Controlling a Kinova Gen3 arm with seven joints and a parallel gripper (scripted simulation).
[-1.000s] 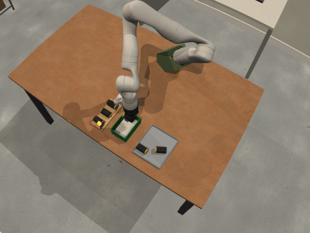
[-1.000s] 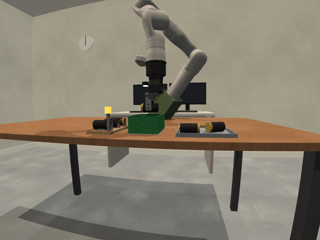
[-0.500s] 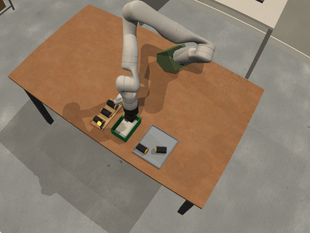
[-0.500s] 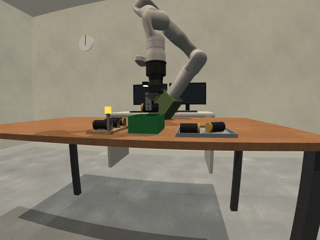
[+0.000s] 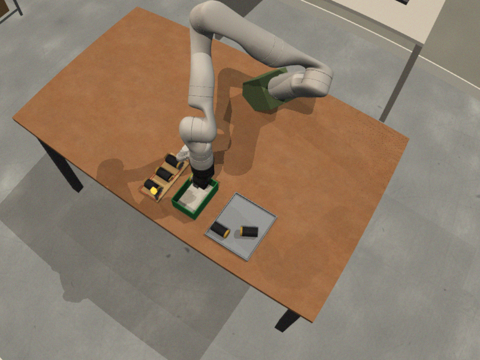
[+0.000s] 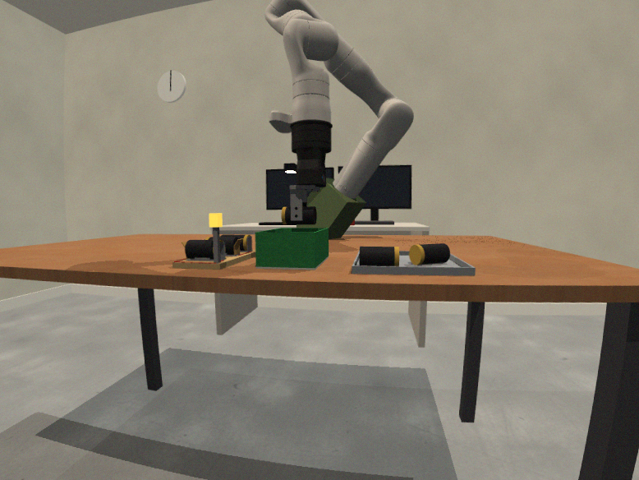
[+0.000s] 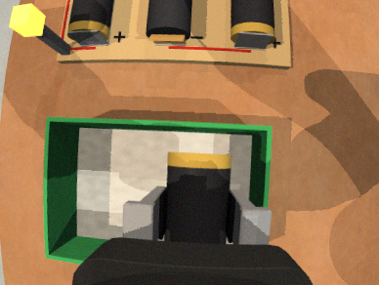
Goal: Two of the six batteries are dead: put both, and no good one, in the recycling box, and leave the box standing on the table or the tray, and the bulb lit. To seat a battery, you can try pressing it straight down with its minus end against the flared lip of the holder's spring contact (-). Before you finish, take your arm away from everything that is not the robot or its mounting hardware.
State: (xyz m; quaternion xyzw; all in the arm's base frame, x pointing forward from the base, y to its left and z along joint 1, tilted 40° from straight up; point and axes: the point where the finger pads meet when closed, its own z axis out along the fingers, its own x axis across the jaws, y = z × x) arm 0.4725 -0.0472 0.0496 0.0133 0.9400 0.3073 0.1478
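My hand is 3 cm short of the green recycling box and 8 cm above it. From my hand the other things lie so: grey tray: 2 cm ahead, 20 cm to the left, 9 cm below.
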